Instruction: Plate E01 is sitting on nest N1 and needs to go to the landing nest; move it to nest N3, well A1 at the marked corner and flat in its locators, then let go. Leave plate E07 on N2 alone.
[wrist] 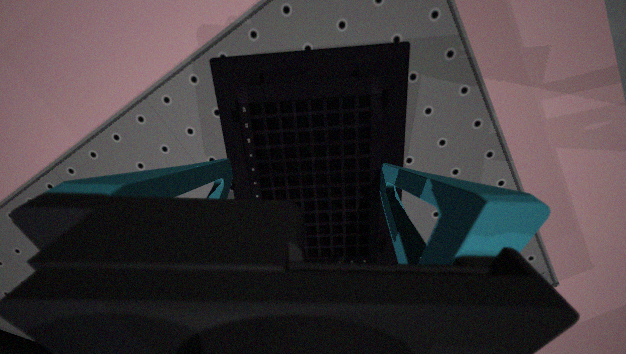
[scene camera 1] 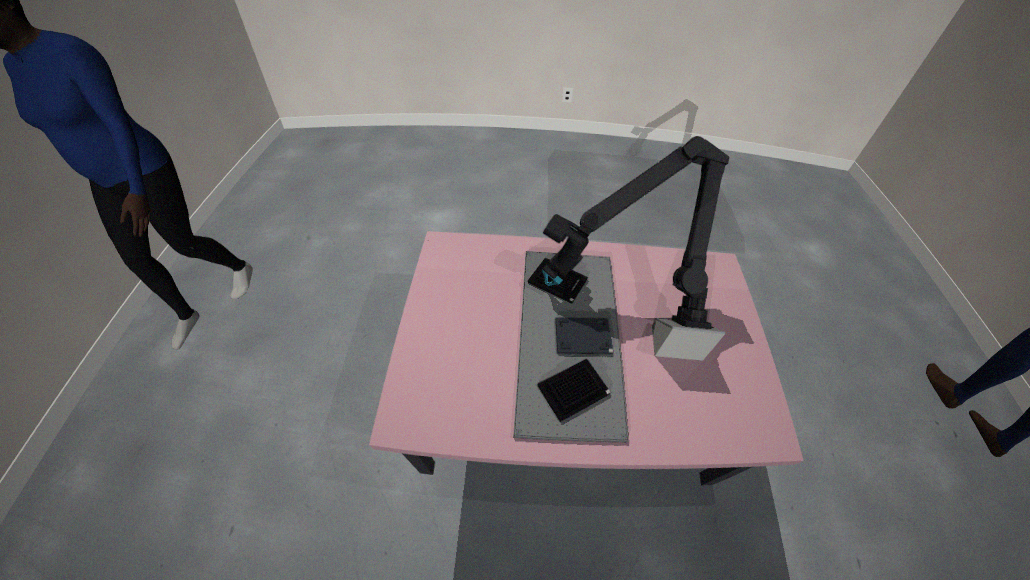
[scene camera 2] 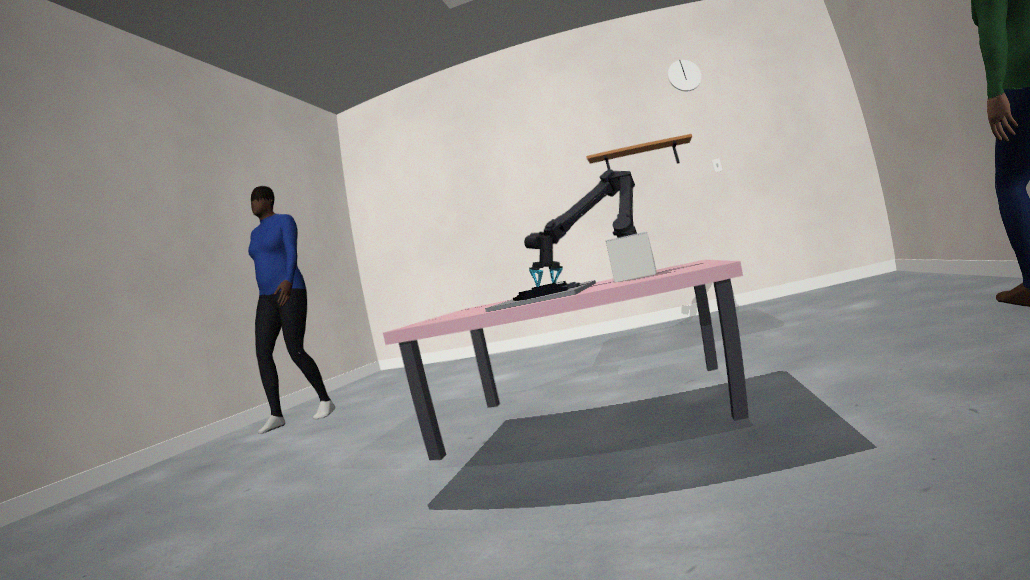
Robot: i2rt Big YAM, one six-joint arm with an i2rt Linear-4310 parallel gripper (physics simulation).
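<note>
A dark well plate (scene camera 1: 574, 286) (wrist: 315, 150) sits in a black nest (wrist: 310, 65) at the far end of the board; I take it as E01 on N1, though no label is readable. My gripper (scene camera 1: 552, 282) (scene camera 2: 546, 285) (wrist: 306, 170) is open and points down over this plate, its teal fingertips on either side of it with nothing gripped. The empty dark nest (scene camera 1: 583, 336), taken as N3, is in the middle, with a white mark at its near right corner. Another dark plate (scene camera 1: 574, 389), taken as E07 on N2, sits turned at the near end. My gripper body hides part of the first plate.
The grey perforated board (scene camera 1: 531, 360) (wrist: 320, 25) lies on the pink table (scene camera 1: 446, 324) (scene camera 2: 670, 278) (wrist: 75, 60). The pale arm base (scene camera 1: 688, 341) (scene camera 2: 632, 257) stands right of the middle nest. A person in blue (scene camera 1: 72, 108) (scene camera 2: 272, 252) is on the floor away to the left.
</note>
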